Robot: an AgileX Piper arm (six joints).
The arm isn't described. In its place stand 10 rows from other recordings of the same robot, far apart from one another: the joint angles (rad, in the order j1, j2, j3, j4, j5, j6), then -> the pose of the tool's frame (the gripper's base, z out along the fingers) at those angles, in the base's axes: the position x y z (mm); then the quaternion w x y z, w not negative.
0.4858, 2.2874, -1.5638, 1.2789, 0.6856, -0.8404 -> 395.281 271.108 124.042 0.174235 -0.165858 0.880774 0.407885
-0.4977, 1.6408, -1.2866, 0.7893, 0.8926, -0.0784 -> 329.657 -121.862 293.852 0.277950 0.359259 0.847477 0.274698
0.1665, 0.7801, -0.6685, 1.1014, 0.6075, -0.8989 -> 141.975 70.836 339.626 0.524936 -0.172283 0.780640 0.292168
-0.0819, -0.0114, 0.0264, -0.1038, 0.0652, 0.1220 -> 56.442 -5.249 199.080 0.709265 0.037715 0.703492 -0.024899
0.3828, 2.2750, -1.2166, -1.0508, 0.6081, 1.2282 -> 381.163 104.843 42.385 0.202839 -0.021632 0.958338 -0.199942
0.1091, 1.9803, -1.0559, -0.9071, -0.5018, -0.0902 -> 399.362 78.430 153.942 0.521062 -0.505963 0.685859 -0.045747
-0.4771, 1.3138, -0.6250, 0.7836, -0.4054, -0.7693 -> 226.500 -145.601 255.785 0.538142 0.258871 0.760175 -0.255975
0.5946, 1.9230, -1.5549, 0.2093, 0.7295, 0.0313 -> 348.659 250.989 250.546 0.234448 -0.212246 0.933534 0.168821
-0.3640, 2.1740, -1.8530, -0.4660, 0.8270, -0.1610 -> 444.476 -201.534 224.478 0.184121 -0.012463 0.947655 -0.260564
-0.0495, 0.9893, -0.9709, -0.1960, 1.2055, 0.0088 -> 162.941 -24.645 338.433 0.212303 0.013880 0.971860 -0.101111
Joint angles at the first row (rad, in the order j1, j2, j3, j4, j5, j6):
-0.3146, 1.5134, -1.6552, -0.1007, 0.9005, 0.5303
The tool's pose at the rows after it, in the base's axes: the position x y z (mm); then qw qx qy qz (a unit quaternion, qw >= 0):
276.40 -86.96 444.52 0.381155 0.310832 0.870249 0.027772
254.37 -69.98 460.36 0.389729 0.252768 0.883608 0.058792
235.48 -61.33 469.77 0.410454 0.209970 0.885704 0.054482
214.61 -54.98 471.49 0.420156 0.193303 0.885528 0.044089
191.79 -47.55 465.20 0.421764 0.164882 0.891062 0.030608
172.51 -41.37 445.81 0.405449 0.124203 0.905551 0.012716
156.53 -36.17 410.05 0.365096 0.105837 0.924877 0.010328
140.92 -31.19 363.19 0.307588 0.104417 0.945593 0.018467
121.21 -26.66 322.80 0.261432 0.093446 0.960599 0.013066
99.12 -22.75 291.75 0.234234 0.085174 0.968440 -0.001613
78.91 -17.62 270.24 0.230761 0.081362 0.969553 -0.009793
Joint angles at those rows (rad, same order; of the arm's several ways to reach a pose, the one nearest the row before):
-0.3146, 1.4172, -1.6552, 0.0349, 1.1125, 0.3690
-0.3146, 1.3486, -1.6534, 0.1461, 1.1651, 0.2415
-0.3146, 1.2843, -1.6283, 0.1750, 1.1652, 0.1533
-0.3147, 1.2111, -1.5750, 0.1699, 1.1651, 0.1194
-0.3146, 1.1241, -1.4888, 0.1699, 1.1651, 0.0556
-0.3146, 1.0389, -1.3652, 0.1688, 1.1652, -0.0413
-0.3146, 0.9575, -1.1940, 0.1688, 1.1651, -0.0942
-0.3147, 0.8836, -0.9953, 0.1677, 1.1652, -0.1129
-0.3146, 0.8049, -0.8222, 0.1459, 1.1651, -0.1433
-0.3147, 0.7132, -0.6812, 0.1084, 1.1651, -0.1587
-0.3146, 0.6118, -0.5755, 0.0918, 1.1642, -0.1639

